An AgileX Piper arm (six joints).
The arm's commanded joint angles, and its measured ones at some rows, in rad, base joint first. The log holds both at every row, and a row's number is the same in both.
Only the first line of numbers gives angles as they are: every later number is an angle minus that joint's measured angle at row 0.
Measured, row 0: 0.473, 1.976, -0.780, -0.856, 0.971, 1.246
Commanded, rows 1 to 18: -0.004, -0.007, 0.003, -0.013, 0.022, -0.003; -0.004, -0.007, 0.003, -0.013, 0.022, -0.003; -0.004, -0.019, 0.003, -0.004, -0.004, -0.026; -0.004, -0.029, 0.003, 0.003, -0.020, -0.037; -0.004, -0.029, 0.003, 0.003, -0.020, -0.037; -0.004, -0.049, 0.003, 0.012, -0.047, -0.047; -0.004, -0.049, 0.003, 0.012, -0.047, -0.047; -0.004, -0.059, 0.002, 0.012, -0.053, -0.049; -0.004, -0.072, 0.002, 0.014, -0.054, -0.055; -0.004, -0.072, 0.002, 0.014, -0.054, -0.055; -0.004, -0.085, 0.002, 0.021, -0.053, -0.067; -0.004, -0.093, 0.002, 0.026, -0.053, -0.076; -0.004, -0.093, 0.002, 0.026, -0.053, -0.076; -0.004, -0.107, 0.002, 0.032, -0.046, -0.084; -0.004, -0.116, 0.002, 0.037, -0.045, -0.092; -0.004, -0.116, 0.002, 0.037, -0.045, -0.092; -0.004, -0.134, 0.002, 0.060, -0.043, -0.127; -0.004, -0.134, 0.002, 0.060, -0.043, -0.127
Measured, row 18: 0.000, -0.107, 0.001, 0.032, -0.055, -0.081
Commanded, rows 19 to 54: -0.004, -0.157, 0.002, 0.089, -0.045, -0.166; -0.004, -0.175, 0.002, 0.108, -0.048, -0.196; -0.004, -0.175, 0.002, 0.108, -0.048, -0.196; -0.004, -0.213, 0.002, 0.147, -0.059, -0.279; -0.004, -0.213, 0.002, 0.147, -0.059, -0.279; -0.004, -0.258, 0.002, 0.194, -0.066, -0.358; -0.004, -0.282, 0.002, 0.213, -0.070, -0.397; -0.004, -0.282, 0.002, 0.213, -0.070, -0.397; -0.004, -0.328, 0.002, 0.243, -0.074, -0.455; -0.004, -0.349, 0.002, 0.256, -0.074, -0.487; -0.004, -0.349, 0.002, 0.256, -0.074, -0.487; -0.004, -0.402, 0.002, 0.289, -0.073, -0.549; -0.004, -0.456, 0.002, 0.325, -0.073, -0.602; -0.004, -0.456, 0.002, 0.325, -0.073, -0.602; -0.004, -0.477, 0.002, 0.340, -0.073, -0.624; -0.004, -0.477, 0.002, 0.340, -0.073, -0.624; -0.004, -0.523, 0.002, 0.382, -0.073, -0.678; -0.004, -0.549, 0.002, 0.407, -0.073, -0.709; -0.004, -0.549, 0.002, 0.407, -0.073, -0.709; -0.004, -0.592, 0.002, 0.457, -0.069, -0.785; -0.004, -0.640, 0.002, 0.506, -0.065, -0.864; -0.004, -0.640, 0.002, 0.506, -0.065, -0.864; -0.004, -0.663, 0.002, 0.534, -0.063, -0.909; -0.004, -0.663, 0.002, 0.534, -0.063, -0.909; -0.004, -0.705, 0.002, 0.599, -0.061, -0.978; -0.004, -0.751, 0.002, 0.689, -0.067, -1.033; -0.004, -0.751, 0.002, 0.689, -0.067, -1.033; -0.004, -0.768, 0.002, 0.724, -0.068, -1.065; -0.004, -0.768, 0.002, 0.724, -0.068, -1.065; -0.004, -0.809, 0.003, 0.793, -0.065, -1.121; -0.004, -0.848, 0.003, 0.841, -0.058, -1.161; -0.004, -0.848, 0.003, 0.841, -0.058, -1.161; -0.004, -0.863, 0.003, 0.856, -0.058, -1.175; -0.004, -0.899, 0.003, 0.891, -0.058, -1.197; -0.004, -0.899, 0.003, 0.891, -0.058, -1.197; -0.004, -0.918, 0.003, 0.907, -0.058, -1.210
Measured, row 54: 0.000, -0.871, 0.003, 0.856, -0.064, -1.157
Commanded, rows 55 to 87: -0.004, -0.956, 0.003, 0.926, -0.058, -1.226; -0.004, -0.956, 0.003, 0.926, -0.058, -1.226; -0.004, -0.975, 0.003, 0.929, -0.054, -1.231; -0.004, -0.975, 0.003, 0.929, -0.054, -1.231; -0.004, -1.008, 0.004, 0.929, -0.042, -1.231; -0.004, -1.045, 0.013, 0.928, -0.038, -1.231; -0.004, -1.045, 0.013, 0.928, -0.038, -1.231; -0.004, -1.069, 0.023, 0.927, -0.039, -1.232; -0.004, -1.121, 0.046, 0.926, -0.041, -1.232; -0.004, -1.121, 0.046, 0.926, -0.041, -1.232; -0.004, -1.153, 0.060, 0.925, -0.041, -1.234; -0.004, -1.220, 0.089, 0.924, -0.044, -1.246; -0.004, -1.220, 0.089, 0.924, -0.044, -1.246; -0.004, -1.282, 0.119, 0.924, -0.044, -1.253; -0.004, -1.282, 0.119, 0.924, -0.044, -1.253; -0.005, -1.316, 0.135, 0.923, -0.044, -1.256; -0.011, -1.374, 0.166, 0.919, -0.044, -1.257; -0.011, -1.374, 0.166, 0.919, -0.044, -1.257; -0.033, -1.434, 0.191, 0.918, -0.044, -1.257; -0.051, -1.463, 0.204, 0.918, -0.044, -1.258; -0.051, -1.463, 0.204, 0.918, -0.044, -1.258; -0.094, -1.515, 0.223, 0.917, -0.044, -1.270; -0.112, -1.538, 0.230, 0.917, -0.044, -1.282; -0.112, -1.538, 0.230, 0.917, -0.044, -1.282; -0.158, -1.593, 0.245, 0.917, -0.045, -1.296; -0.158, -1.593, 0.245, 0.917, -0.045, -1.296; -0.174, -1.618, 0.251, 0.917, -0.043, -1.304; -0.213, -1.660, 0.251, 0.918, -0.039, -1.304; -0.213, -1.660, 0.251, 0.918, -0.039, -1.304; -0.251, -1.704, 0.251, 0.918, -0.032, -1.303; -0.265, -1.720, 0.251, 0.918, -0.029, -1.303; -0.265, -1.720, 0.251, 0.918, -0.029, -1.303; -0.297, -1.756, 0.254, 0.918, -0.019, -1.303
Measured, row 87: -0.254, -1.712, 0.250, 0.919, -0.035, -1.293
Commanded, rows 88 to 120: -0.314, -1.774, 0.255, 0.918, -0.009, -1.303; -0.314, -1.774, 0.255, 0.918, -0.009, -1.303; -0.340, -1.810, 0.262, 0.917, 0.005, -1.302; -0.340, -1.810, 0.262, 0.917, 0.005, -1.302; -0.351, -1.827, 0.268, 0.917, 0.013, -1.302; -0.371, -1.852, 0.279, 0.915, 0.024, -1.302; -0.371, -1.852, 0.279, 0.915, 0.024, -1.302; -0.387, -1.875, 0.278, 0.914, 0.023, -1.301; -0.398, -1.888, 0.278, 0.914, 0.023, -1.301; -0.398, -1.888, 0.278, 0.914, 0.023, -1.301; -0.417, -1.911, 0.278, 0.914, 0.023, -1.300; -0.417, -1.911, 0.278, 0.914, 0.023, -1.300; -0.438, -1.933, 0.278, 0.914, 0.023, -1.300; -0.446, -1.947, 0.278, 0.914, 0.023, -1.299; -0.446, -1.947, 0.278, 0.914, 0.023, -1.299; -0.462, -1.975, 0.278, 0.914, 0.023, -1.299; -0.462, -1.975, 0.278, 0.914, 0.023, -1.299; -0.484, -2.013, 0.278, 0.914, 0.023, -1.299; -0.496, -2.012, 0.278, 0.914, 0.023, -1.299; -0.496, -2.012, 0.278, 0.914, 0.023, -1.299; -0.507, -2.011, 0.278, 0.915, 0.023, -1.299; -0.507, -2.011, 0.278, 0.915, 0.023, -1.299; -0.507, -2.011, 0.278, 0.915, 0.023, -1.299; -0.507, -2.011, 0.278, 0.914, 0.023, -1.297; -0.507, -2.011, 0.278, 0.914, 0.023, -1.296; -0.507, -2.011, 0.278, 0.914, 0.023, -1.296; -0.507, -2.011, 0.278, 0.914, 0.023, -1.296; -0.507, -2.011, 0.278, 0.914, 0.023, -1.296; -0.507, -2.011, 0.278, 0.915, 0.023, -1.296; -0.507, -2.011, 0.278, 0.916, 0.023, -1.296; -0.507, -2.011, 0.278, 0.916, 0.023, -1.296; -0.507, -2.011, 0.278, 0.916, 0.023, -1.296; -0.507, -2.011, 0.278, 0.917, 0.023, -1.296
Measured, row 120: -0.499, -1.981, 0.274, 0.917, 0.022, -1.294
